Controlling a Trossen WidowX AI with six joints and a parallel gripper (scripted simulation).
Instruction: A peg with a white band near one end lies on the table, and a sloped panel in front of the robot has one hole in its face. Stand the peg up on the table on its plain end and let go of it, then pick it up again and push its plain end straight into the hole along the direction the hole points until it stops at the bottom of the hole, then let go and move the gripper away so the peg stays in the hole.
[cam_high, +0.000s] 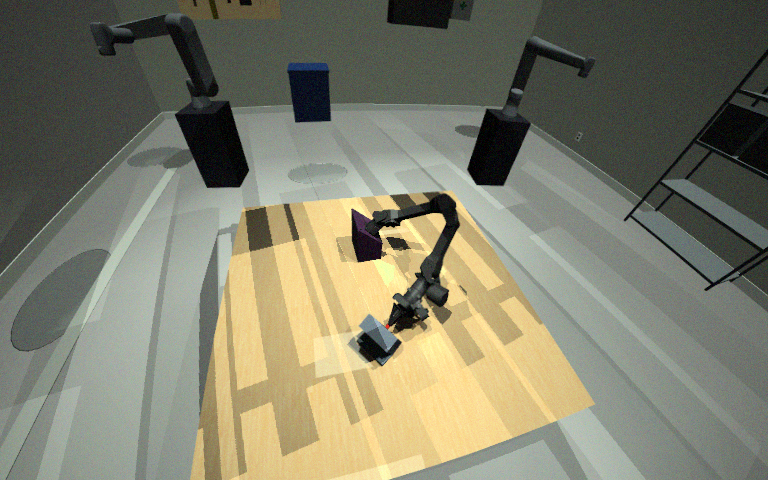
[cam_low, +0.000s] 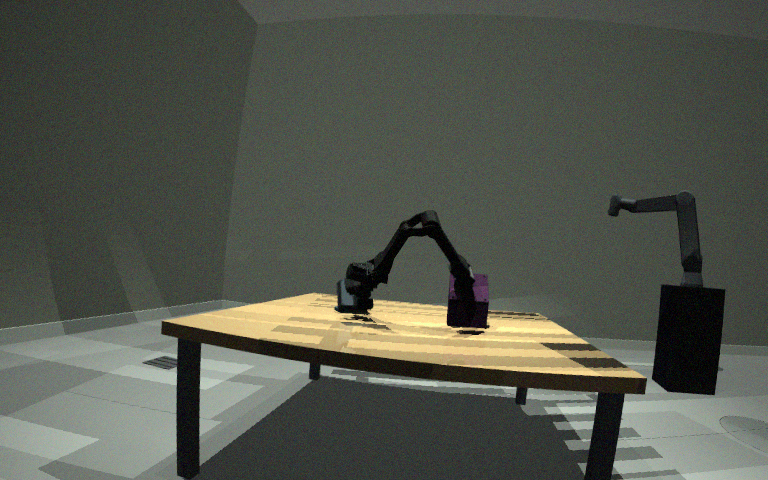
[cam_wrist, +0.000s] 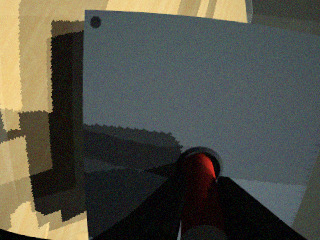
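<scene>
Right now the red peg is 10 mm to the left of my gripper tip, 10 mm behind it and 10 mm above it. From my gripper tip the other things lie so: grey sloped panel 30 mm to the right, 30 mm ahead, 20 mm below.
</scene>
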